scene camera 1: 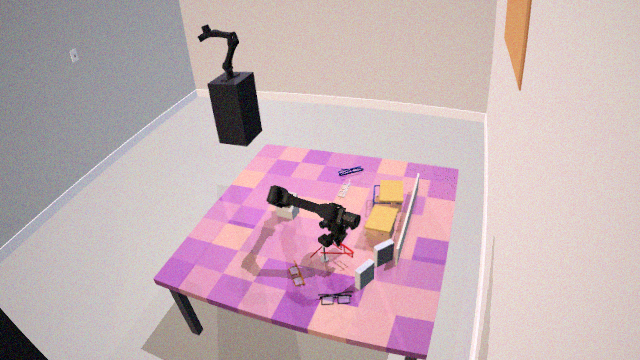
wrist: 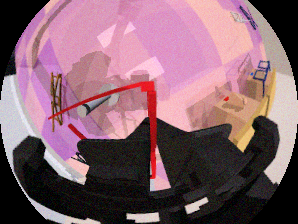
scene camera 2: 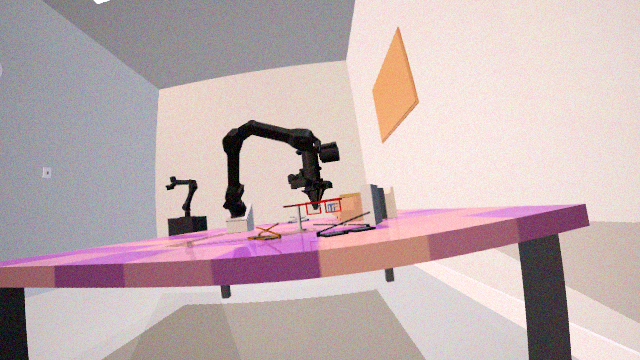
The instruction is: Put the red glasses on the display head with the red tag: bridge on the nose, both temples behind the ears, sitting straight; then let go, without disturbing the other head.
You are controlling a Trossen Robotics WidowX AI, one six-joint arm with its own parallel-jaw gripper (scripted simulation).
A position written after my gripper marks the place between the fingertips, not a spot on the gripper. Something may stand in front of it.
Note:
I see my gripper (scene camera 2: pixel 316 209).
My gripper shows as well in the wrist view (wrist: pixel 150 120).

